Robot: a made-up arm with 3 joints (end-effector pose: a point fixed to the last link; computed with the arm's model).
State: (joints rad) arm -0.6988 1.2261 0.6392
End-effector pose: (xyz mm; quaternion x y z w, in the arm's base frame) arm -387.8 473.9 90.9 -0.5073 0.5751 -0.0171 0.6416
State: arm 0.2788 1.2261 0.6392
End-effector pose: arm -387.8 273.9 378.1 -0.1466 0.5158 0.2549 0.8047
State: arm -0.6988 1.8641 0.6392
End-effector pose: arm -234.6 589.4 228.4 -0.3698 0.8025 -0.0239 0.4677
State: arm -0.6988 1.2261 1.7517
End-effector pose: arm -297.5 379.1 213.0 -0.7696 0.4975 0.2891 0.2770
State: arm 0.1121 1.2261 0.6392
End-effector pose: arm -387.8 326.5 345.3 -0.2131 0.5352 0.2111 0.7897
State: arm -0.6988 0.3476 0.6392
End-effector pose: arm -371.3 268.2 -153.8 -0.6109 0.1729 -0.0051 0.7726
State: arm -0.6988 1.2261 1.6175
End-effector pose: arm -316.1 383.3 200.6 -0.7492 0.5157 0.2551 0.3280
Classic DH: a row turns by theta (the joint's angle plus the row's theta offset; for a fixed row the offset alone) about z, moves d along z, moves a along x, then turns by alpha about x. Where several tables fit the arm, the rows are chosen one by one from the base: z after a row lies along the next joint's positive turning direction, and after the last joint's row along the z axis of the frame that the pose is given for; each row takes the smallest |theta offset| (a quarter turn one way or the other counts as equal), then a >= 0, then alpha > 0; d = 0 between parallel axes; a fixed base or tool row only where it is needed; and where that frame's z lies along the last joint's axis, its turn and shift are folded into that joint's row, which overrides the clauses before.
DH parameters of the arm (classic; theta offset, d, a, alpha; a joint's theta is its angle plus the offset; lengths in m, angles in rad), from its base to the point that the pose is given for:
base (fixed): 1.5708 0.0465 0.1039 1.5708
joint 1: 1.5708 -0.0394 0.1298 1.5708
joint 2: 0 0.2563 -0.1104 1.5708
joint 3: 1.5708 0.2516 0.0998 1.5708
tool (fixed): -1.5708 -0.137 0 0

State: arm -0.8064 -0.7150 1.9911
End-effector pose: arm -133.9 61.8 -119.2 -0.9229 -0.2903 -0.1954 0.1604
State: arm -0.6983 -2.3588 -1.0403
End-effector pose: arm 205.0 441.4 -212.4 0.0649 -0.5966 0.7061 0.3759
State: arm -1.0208 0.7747 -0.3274
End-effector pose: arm -364.7 444.2 -208.0 -0.3146 0.2951 -0.2358 0.8708
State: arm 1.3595 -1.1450 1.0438
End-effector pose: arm 98.5 347.7 186.6 0.1321 -0.1955 -0.5052 0.8301
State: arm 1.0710 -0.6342 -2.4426
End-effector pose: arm -276.9 207.8 295.2 -0.9338 0.2413 -0.1975 0.1757
